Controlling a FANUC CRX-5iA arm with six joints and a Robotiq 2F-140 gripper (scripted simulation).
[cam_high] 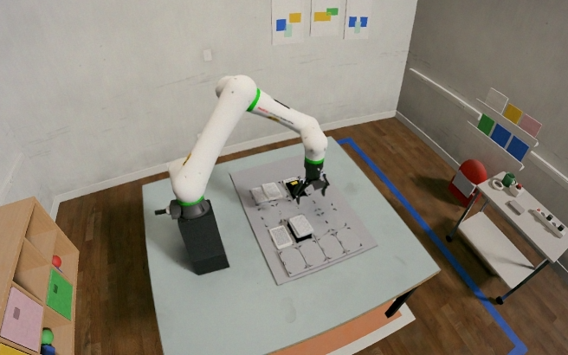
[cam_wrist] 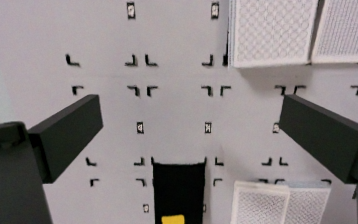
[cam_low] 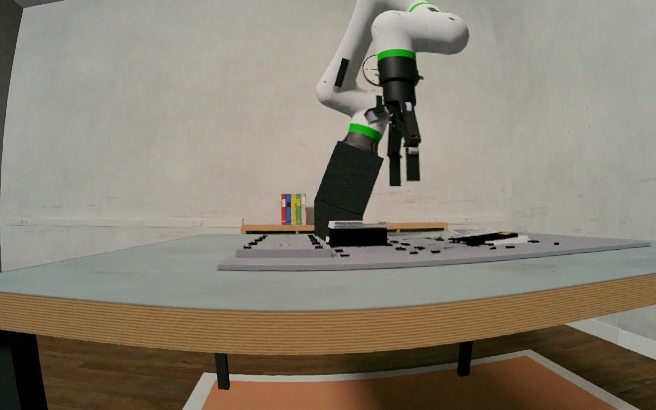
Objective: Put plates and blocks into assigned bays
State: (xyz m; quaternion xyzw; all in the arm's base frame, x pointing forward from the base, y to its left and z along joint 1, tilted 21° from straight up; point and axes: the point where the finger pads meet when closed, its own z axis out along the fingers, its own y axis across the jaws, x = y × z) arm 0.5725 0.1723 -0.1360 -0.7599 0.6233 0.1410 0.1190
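Right now my hand is 200 mm to the right of the lid, 130 mm above it and 30 mm past it. The rest, counted from my hand: white plate 250 mm behind, 200 mm to the left, 140 mm below; then black deep-well block 120 mm below, 100 mm to the right, 80 mm behind.
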